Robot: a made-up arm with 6 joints.
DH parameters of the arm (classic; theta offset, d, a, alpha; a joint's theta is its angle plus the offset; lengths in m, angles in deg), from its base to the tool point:
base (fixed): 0 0.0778 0 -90
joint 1: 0 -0.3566 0.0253 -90
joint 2: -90 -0.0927 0.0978 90
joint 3: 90 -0.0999 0.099 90
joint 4: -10.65 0 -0.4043 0
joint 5: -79.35 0.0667 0.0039 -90
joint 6: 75.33 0 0.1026 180
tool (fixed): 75.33 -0.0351 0 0
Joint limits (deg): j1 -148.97..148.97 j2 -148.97..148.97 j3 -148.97..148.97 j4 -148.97..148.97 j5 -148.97..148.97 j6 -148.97..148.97
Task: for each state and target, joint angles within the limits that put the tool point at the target. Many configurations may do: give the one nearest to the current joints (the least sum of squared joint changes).
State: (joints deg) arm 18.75 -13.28 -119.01 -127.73 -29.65 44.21
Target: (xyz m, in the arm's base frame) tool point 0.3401 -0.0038 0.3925
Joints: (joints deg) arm 37.06 6.61 -146.34 -148.13 -26.83 52.53
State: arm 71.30 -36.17 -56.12 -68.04 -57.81 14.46
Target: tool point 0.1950 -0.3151 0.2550
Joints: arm 108.51 3.65 -38.13 -59.16 -59.43 6.77
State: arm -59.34 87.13 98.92 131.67 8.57 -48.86
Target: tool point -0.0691 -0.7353 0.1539
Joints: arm -46.96 52.70 97.78 144.64 38.67 -58.18
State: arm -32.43 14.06 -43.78 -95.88 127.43 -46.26
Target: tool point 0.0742 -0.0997 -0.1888
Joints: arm -39.97 8.09 -20.04 -110.32 130.33 -42.11
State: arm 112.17 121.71 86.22 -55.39 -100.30 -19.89
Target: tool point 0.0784 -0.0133 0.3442
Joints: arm 77.85 103.35 97.59 -122.74 -116.95 -47.19
